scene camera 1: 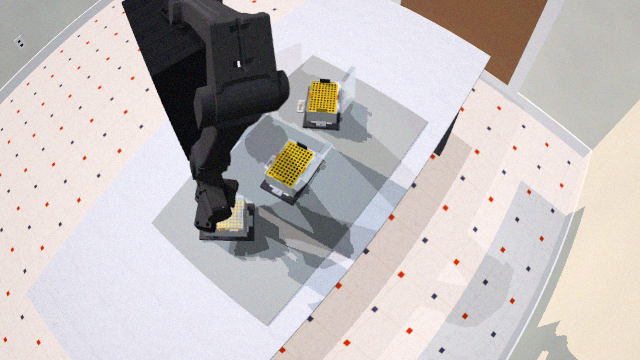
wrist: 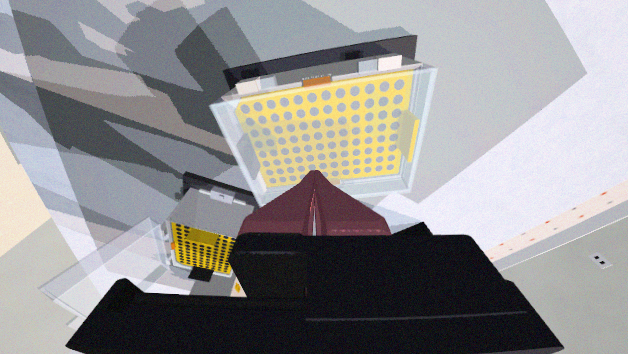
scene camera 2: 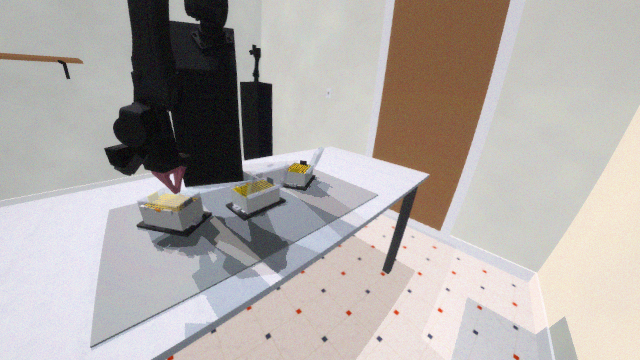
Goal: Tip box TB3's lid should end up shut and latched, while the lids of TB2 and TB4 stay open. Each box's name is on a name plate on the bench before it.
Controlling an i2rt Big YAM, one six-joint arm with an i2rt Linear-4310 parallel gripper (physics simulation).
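Seen in the pictures: gripper, between the fingertips: [wrist: 314, 177] [scene camera 2: 177, 193]; arm's base, origin of its link: [scene camera 2: 212, 40].
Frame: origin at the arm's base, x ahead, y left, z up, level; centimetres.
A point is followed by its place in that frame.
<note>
Three grey tip boxes with yellow racks stand in a row; their names cannot be read. The nearest box [scene camera 1: 237, 216] @(x 21.3, y -30.2, z -43.6 cm) [scene camera 2: 172, 218] @(x 21.6, y -33.2, z -47.2 cm) [wrist: 325, 125] @(x 17.0, y -32.4, z -43.6 cm) has its clear lid down over the rack; whether it is fully shut or latched cannot be told. The middle box [scene camera 1: 290, 165] [scene camera 2: 257, 201] @(x 32.5, y -14.8, z -47.7 cm) [wrist: 212, 210] @(x 27.9, y -17.3, z -48.1 cm) has its clear lid [wrist: 107, 265] @(x 35.4, y -16.0, z -40.7 cm) open. The far box [scene camera 1: 324, 97] [scene camera 2: 299, 178] @(x 33.9, y 6.8, z -47.5 cm) has its lid [scene camera 1: 350, 90] @(x 38.7, y 10.2, z -36.8 cm) [scene camera 2: 318, 157] @(x 38.8, y 12.2, z -39.6 cm) standing open. My gripper [scene camera 2: 176, 191] @(x 17.0, y -28.5, z -43.6 cm) [wrist: 314, 177] @(x 17.0, y -28.5, z -43.6 cm) is shut and empty, its tips at the nearest lid's edge; contact is unclear. The arm hides the fingers in scene camera 1.
The boxes stand on black bases on a grey mat [scene camera 1: 272, 300] @(x 35.2, y -47.0, z -51.3 cm) [scene camera 2: 112, 310] @(x 32.3, y -50.5, z -51.4 cm) on the white bench [scene camera 1: 100, 280] @(x -17.5, y -63.4, z -51.7 cm) [scene camera 2: 40, 250] @(x 1.5, y -54.7, z -51.6 cm). The middle box stands close beside the nearest one. The black arm [scene camera 1: 240, 95] @(x 35.1, y -36.8, z 18.1 cm) [scene camera 2: 150, 65] @(x 22.8, y -31.5, z -14.5 cm) reaches over from the bench's back side.
</note>
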